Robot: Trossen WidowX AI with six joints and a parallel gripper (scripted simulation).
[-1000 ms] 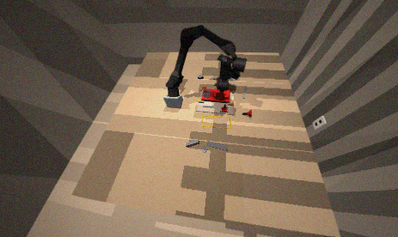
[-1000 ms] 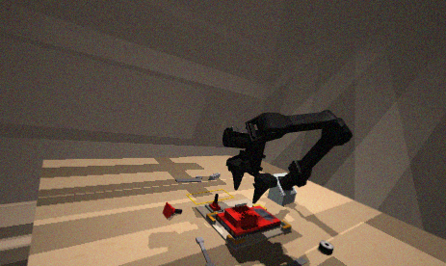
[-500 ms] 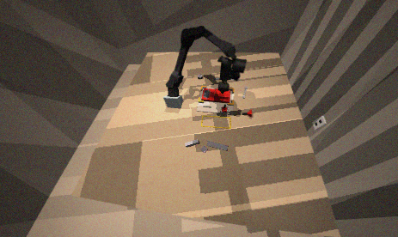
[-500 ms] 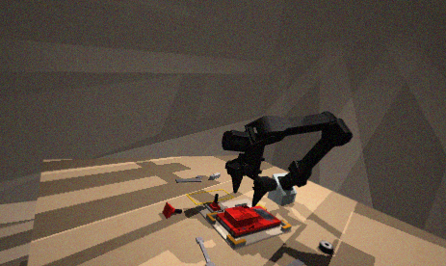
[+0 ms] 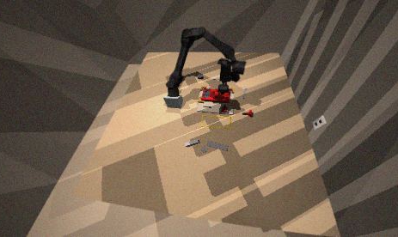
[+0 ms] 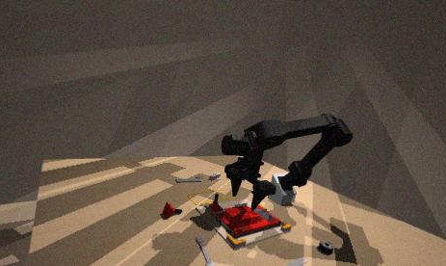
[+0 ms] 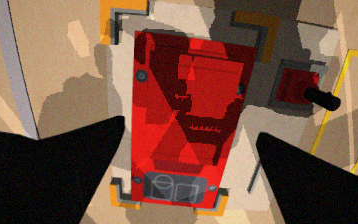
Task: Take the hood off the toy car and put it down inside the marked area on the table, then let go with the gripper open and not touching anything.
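Now: gripper tip 40 mm above the hood. Round my gripper tip: black wheel (200 mm behind, 190 mm to the left, 70 mm below).
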